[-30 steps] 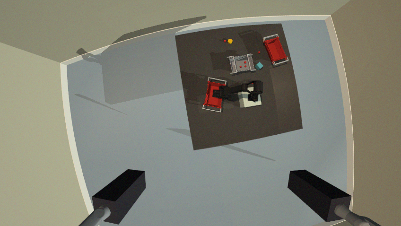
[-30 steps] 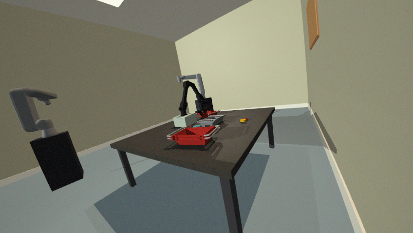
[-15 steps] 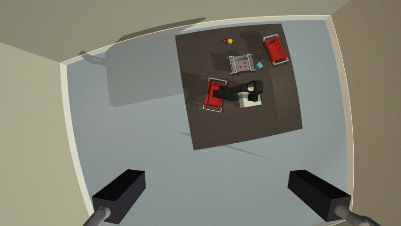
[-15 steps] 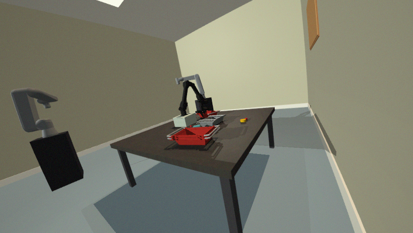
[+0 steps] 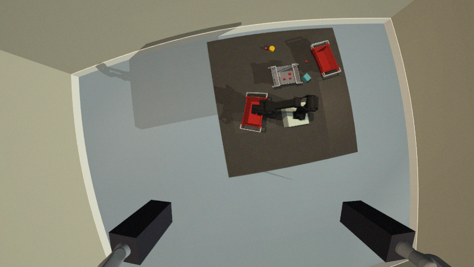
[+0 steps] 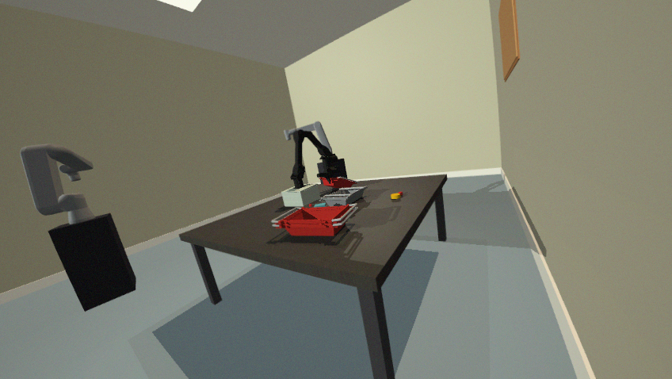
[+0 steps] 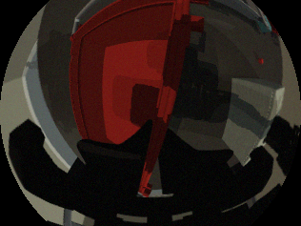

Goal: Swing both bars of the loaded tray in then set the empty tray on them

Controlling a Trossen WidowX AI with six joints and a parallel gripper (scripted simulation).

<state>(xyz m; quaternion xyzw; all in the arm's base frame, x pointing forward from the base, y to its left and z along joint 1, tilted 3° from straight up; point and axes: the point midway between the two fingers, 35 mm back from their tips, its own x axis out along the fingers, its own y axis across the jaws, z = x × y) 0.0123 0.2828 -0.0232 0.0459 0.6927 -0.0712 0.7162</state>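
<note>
My gripper tip is now 70 mm to the right of the red tray and 10 mm short of it. From my gripper tip the other things lie so: yellow piece 630 mm ahead, 100 mm to the right, 60 mm below; teal cube 420 mm to the right, 350 mm ahead, 40 mm below.
</note>
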